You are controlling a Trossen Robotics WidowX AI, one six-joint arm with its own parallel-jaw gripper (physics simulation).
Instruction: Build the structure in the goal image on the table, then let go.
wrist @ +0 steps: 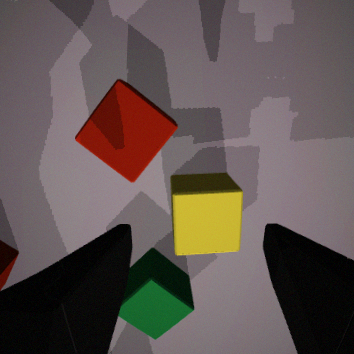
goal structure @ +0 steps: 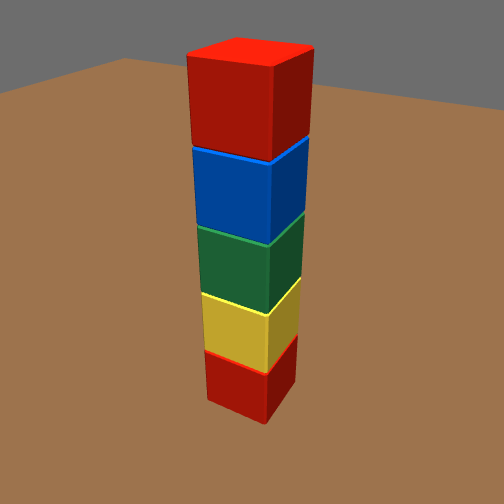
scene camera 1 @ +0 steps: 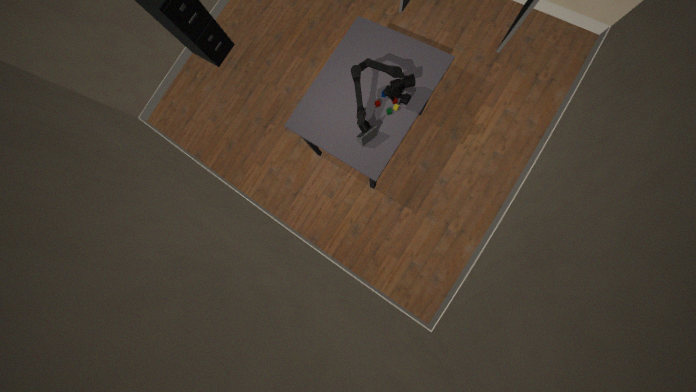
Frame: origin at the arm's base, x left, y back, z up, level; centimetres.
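Where they show: gripper, fingertip midpoint: (wrist: 197, 235) (scene camera 1: 396, 102); arm's base, link origin: (scene camera 1: 366, 130).
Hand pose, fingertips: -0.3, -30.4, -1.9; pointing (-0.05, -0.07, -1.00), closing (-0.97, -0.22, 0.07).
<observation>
Each offset is from my fingertips to the top centre of the thing, as dx, dy, dz. Level surfaces: height alone.
A yellow cube @[-1.1, +0.7, -2.9] (scene camera 1: 396, 107) (wrist: 207, 223) lies on the grey table @[dz -6.2] (scene camera 1: 330, 95), between the fingertip lines in the wrist view but below them. A red cube @[+3.5, -2.7, -2.9] (scene camera 1: 395, 101) (wrist: 127, 132) lies close by, turned cornerwise. A green cube @[+0.5, +6.5, -2.9] (scene camera 1: 389, 111) (wrist: 155, 307) is partly hidden by the left finger in the wrist view. A second red cube @[+11.6, +7.5, -2.9] (scene camera 1: 377, 103) (wrist: 6, 262) shows partly at the wrist view's left edge. A blue cube @[+13.4, -1.5, -2.9] (scene camera 1: 383, 94) is partly covered by the arm. My gripper (scene camera 1: 397, 96) (wrist: 197, 235) is partly open and empty above the cubes.
The arm's base (scene camera 1: 367, 135) stands near the table's lower edge, and its links (scene camera 1: 359, 95) bend around the left of the cubes. Arm shadows fall across the table. A dark cabinet (scene camera 1: 200, 32) stands on the floor at upper left, apart from the table.
</observation>
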